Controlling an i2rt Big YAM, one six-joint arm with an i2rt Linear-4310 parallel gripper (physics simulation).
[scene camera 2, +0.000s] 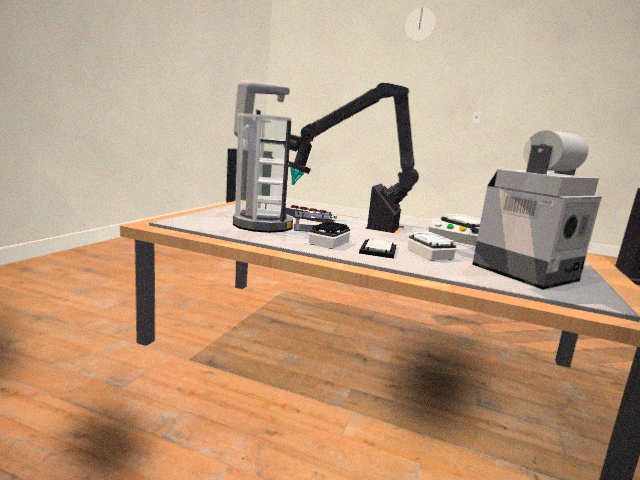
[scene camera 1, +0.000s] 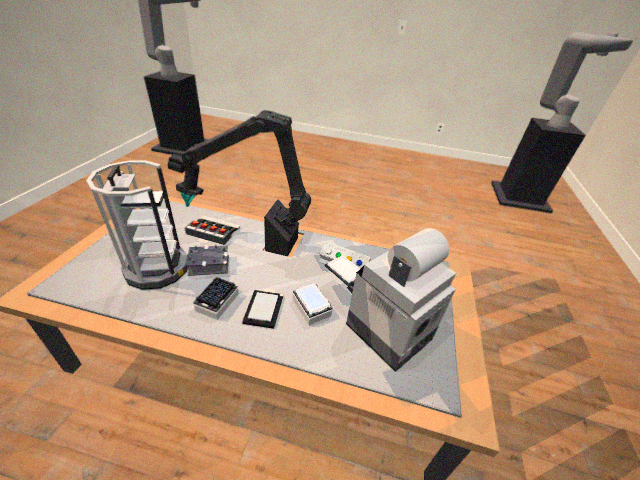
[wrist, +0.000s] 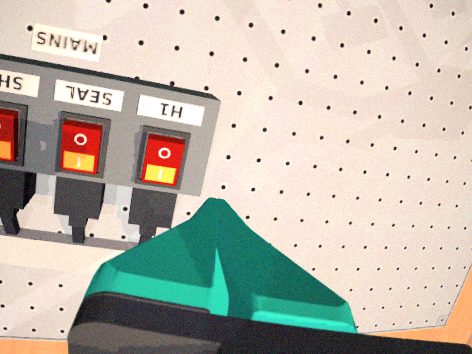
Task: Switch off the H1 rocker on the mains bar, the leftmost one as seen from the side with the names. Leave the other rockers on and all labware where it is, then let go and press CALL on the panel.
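Frame: origin at the arm's base, x ahead, y left, z up, level; millimetres.
Seen in the pictures: gripper, between the fingertips: [scene camera 2: 292,185] [scene camera 1: 187,206] [wrist: 213,212]; arm's base, origin of its link: [scene camera 2: 388,199] [scene camera 1: 283,220].
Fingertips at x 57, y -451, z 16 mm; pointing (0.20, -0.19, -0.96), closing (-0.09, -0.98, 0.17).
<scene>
Pixels of each thing's top centre, then the offset from my fingertips to it. "*": a spot on its surface instead.
- mains bar, a spot on its surface: [wrist: 122,150] * dx -8, dy +40, dz -108 mm
- red H1 rocker, centre of its top: [wrist: 162,163] dx -11, dy +15, dz -95 mm
- SEAL rocker, centre of its top: [wrist: 79,150] dx -6, dy +64, dz -95 mm
- third rocker, a spot on its surface: [wrist: 7,135] * dx -1, dy +107, dz -97 mm
- panel, centre of its top: [scene camera 2: 458,222] [scene camera 1: 346,251] dx +13, dy +764, dz -64 mm
- tall round rack, a spot on its surface: [scene camera 2: 262,224] [scene camera 1: 150,283] * dx +390, dy +44, dz -117 mm
- grey block, centre of its top: [scene camera 2: 314,211] [scene camera 1: 206,252] dx +197, dy +188, dz -72 mm
- dark well plate, centre of its top: [scene camera 2: 331,225] [scene camera 1: 215,290] dx +384, dy +320, dz -78 mm
- framed white plate, centre of its top: [scene camera 2: 379,244] [scene camera 1: 263,305] dx +366, dy +503, dz -125 mm
- boxed plate, centre of its top: [scene camera 2: 432,236] [scene camera 1: 312,296] dx +307, dy +682, dz -78 mm
- big machine, centre of its top: [scene camera 1: 419,237] [scene camera 2: 555,131] dx +333, dy +990, dz +308 mm
The mains bar [scene camera 1: 205,237] [scene camera 2: 311,213] [wrist: 122,150] stands at the back left of the table. In the wrist view its names are upside down. The red H1 rocker [wrist: 164,157] is at the bar's right end there, its I half lit yellow; the SEAL rocker [wrist: 81,145] beside it shows a lit orange I half. A third rocker [wrist: 7,135] is cut off by the frame. My gripper [scene camera 1: 187,204] [scene camera 2: 294,183] [wrist: 213,212] is shut and empty, above the bar's end, apart from it. The panel [scene camera 1: 344,256] [scene camera 2: 449,235] has coloured buttons; its CALL name is unreadable.
A tall round rack [scene camera 1: 150,279] [scene camera 2: 262,224] stands left of the bar. A grey block [scene camera 1: 207,263] is in front of the bar. A dark well plate [scene camera 1: 217,292], a framed white plate [scene camera 1: 263,307] and a boxed plate [scene camera 1: 311,299] lie forward. A big machine [scene camera 1: 382,315] [scene camera 2: 522,237] stands right.
</scene>
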